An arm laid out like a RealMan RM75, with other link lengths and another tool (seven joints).
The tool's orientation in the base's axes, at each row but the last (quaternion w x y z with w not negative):
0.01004, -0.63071, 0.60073, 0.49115
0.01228, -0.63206, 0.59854, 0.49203
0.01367, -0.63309, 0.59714, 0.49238
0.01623, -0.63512, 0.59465, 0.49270
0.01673, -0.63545, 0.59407, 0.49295
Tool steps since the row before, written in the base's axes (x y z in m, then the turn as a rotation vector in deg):
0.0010, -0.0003, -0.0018, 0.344, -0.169, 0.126
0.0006, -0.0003, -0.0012, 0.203, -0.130, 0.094
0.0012, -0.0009, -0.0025, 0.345, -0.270, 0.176
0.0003, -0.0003, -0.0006, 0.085, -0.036, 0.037
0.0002, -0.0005, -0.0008, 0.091, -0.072, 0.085
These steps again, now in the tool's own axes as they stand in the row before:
0.0012, -0.0017, 0.0001, -0.023, -0.144, -0.376
0.0009, -0.0011, 0.0001, -0.004, -0.065, -0.250
0.0020, -0.0021, 0.0000, 0.020, -0.088, -0.463
0.0006, -0.0005, -0.0001, -0.014, -0.034, -0.092
0.0008, -0.0005, 0.0000, -0.019, -0.001, -0.143

